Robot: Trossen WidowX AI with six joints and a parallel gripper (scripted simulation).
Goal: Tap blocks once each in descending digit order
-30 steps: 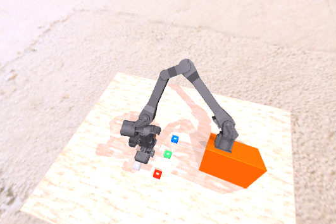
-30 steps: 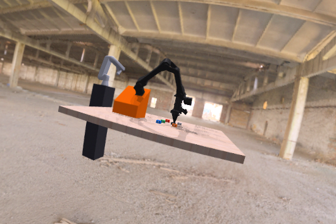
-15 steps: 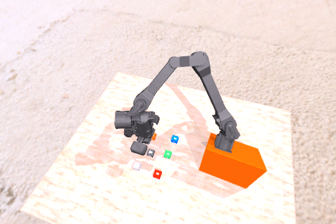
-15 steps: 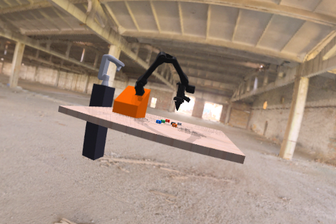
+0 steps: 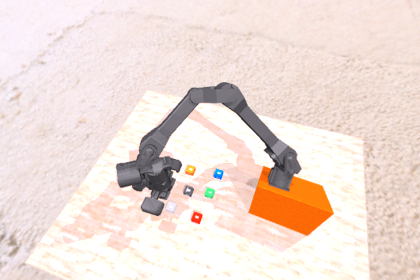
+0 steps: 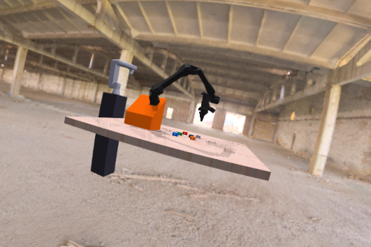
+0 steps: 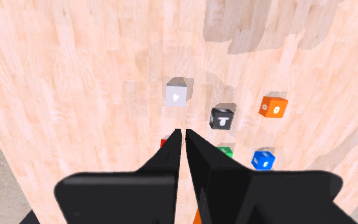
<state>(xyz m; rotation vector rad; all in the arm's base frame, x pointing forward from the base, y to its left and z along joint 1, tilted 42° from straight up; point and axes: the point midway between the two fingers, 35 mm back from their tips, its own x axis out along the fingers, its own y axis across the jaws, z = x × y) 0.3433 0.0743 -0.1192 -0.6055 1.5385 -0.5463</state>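
Right now my gripper tip is 120 mm past the blue block, 190 mm to the left of it and 120 mm above it. Also, from my gripper tip: red block: 110 mm behind, 120 mm below; then green block: 120 mm behind, 100 mm to the right, 120 mm below; then dark grey block: 30 mm behind, 80 mm to the right, 120 mm below.
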